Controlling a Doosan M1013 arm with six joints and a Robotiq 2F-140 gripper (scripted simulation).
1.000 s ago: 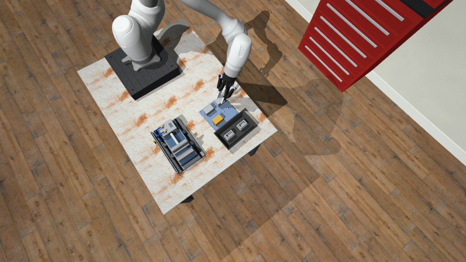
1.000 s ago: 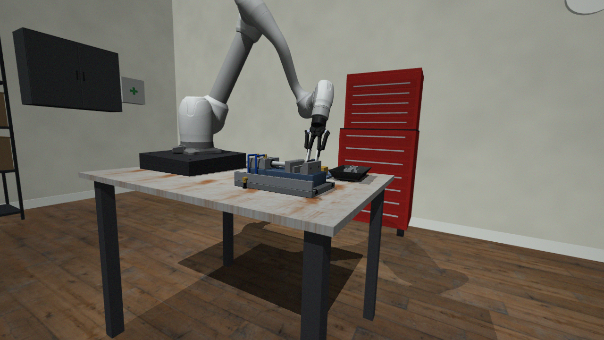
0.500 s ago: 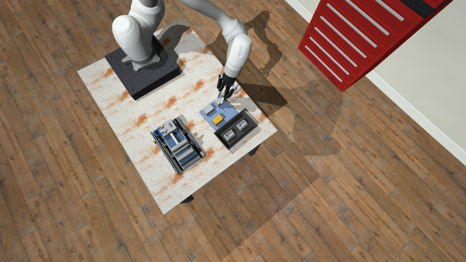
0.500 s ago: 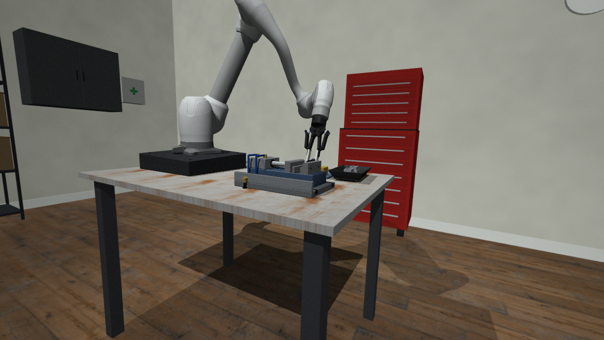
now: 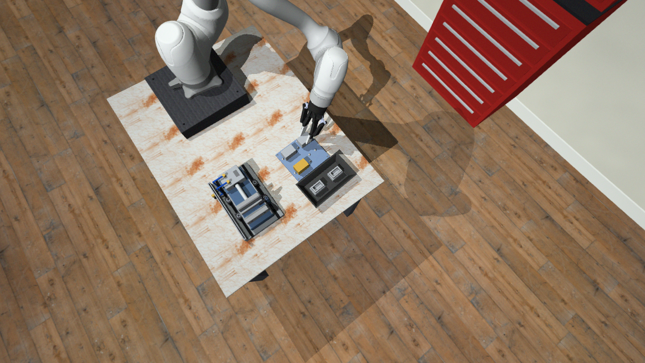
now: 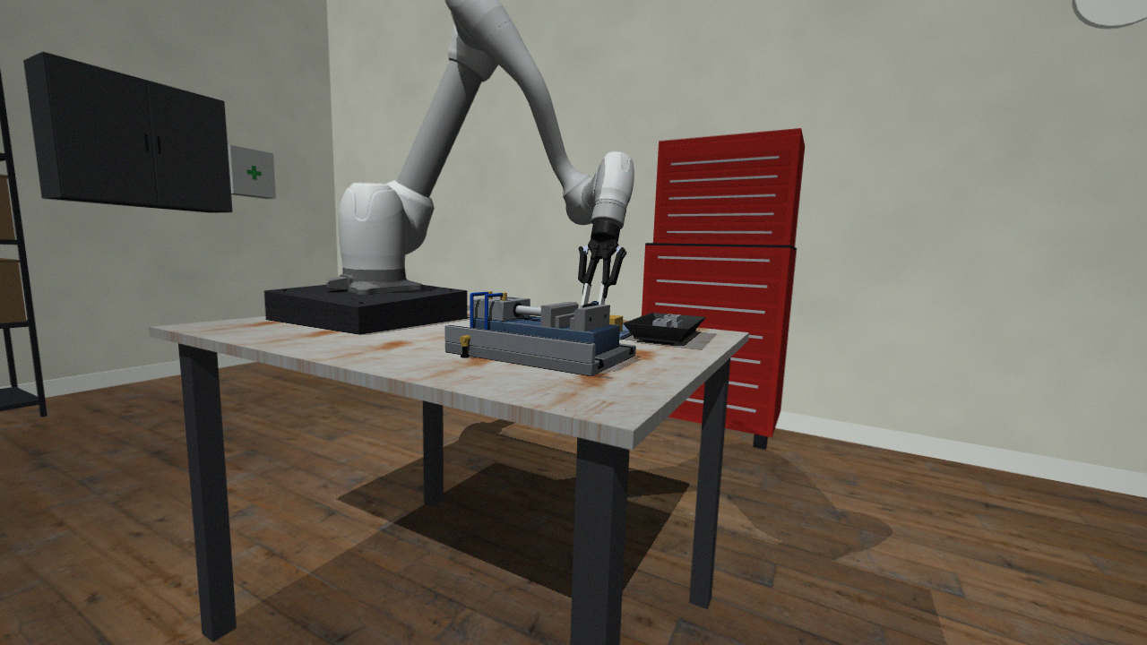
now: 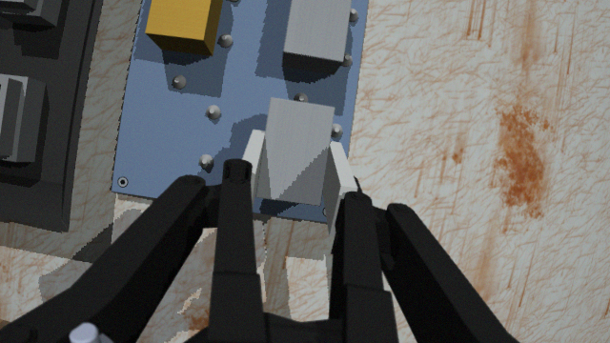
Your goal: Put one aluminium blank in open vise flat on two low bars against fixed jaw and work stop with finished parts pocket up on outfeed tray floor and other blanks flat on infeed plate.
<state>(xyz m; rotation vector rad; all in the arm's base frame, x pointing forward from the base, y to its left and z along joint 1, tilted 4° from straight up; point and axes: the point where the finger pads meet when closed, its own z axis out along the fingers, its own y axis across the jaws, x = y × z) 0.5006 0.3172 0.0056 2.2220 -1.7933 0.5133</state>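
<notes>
The infeed plate is 70 mm below my hand, 60 mm ahead of it and 50 mm to the right of it. Round my hand: aluminium blank: 40 mm below, 10 mm to the right; then work stop: 300 mm to the right, 200 mm ahead, 10 mm above; then brass blank: 110 mm ahead, 90 mm to the right, 50 mm below.
</notes>
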